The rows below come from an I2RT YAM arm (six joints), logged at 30 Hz.
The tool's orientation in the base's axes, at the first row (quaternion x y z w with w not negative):
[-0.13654 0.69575 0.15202 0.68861]
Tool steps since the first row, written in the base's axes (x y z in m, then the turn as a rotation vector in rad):
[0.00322 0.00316 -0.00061 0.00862 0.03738 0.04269]
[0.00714 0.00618 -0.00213 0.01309 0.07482 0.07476]
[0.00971 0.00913 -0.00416 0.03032 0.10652 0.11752]
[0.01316 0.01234 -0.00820 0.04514 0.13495 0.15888]
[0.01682 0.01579 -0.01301 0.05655 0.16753 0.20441]
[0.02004 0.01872 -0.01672 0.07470 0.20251 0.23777]
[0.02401 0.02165 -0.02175 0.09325 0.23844 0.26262]
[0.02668 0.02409 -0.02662 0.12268 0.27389 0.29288]
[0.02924 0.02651 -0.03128 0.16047 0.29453 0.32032]
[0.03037 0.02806 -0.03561 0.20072 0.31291 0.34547]
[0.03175 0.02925 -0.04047 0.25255 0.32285 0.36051]
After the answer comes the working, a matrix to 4 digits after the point.
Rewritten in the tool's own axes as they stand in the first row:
[0.00062 0.00160 0.00422 -0.04208 0.03182 0.02261]
[0.00215 0.00276 0.00903 -0.07348 0.06510 0.04149]
[0.00420 0.00439 0.01257 -0.11586 0.08828 0.06972]
[0.00825 0.00586 0.01704 -0.15687 0.10939 0.09444]
[0.01307 0.00745 0.02180 -0.20192 0.13576 0.11767]
[0.01679 0.00876 0.02594 -0.23485 0.16135 0.14811]
[0.02182 0.00974 0.03078 -0.25926 0.18746 0.17933]
[0.02670 0.01080 0.03423 -0.28925 0.20891 0.22031]
[0.03136 0.01188 0.03757 -0.31682 0.21337 0.26305]
[0.03571 0.01275 0.03924 -0.34219 0.21474 0.30716]
[0.04057 0.01318 0.04101 -0.35778 0.20350 0.35856]

The tool's axes in the first row as the columns of a matrix, in the base's axes (rounded; the answer above uses it unrounded):
[-0.0144 -0.3994 0.9167]
[0.0194 0.9165 0.3996]
[-0.9997 0.0235 -0.0054]

